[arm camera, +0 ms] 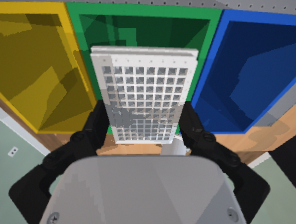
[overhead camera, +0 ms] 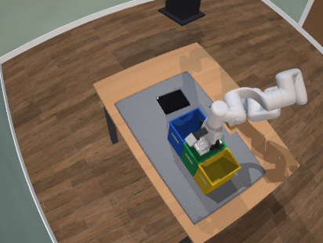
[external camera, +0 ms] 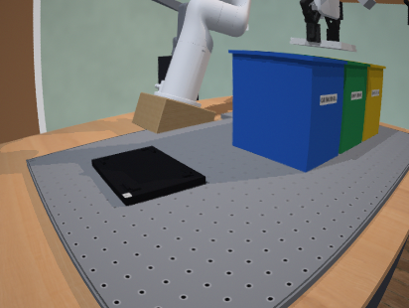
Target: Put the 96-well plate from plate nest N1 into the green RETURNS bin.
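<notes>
Now: hand 10 mm above the white 96-well plate. Also, from my hand: blue bin 30 mm behind, 130 mm to the right, 130 mm below; green bin 130 mm below; yellow bin 30 mm ahead, 130 mm to the left, 130 mm below.
</notes>
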